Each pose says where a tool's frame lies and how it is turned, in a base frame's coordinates. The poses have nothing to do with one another.
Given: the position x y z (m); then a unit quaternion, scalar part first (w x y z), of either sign.
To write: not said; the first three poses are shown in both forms.
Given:
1: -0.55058 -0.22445 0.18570 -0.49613 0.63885 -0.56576 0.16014
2: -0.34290 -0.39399 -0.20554 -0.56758 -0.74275 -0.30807 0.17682
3: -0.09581 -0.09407 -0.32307 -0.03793 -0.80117 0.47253 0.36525
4: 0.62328 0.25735 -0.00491 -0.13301 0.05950 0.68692 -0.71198
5: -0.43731 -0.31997 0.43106 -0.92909 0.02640 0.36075 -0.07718
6: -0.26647 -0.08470 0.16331 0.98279 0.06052 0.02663 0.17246
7: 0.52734 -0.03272 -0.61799 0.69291 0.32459 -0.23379 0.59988
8: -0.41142 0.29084 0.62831 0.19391 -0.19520 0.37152 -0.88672
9: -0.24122 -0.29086 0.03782 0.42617 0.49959 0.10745 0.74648
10: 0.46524 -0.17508 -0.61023 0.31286 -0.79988 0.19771 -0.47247
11: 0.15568 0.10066 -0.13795 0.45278 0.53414 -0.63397 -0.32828
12: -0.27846 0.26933 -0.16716 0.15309 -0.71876 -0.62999 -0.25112
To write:
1: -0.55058 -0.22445 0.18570 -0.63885 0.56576 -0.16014 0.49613
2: -0.34290 -0.39399 -0.20554 0.74275 0.30807 -0.17682 0.56758
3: -0.09581 -0.09407 -0.32307 0.80117 -0.47253 -0.36525 0.03793
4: 0.62328 0.25735 -0.00491 -0.05950 -0.68692 0.71198 0.13301
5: -0.43731 -0.31997 0.43106 -0.02640 -0.36075 0.07718 0.92909
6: -0.26647 -0.08470 0.16331 0.06052 0.02663 0.17246 0.98279
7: 0.52734 -0.03272 -0.61799 0.32459 -0.23379 0.59988 0.69291
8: -0.41142 0.29084 0.62831 -0.19520 0.37152 -0.88672 0.19391
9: -0.24122 -0.29086 0.03782 0.49959 0.10745 0.74648 0.42617
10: 0.46524 -0.17508 -0.61023 -0.79988 0.19771 -0.47247 0.31286
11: 0.15568 0.10066 -0.13795 0.53414 -0.63397 -0.32828 0.45278
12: -0.27846 0.26933 -0.16716 -0.71876 -0.62999 -0.25112 0.15309
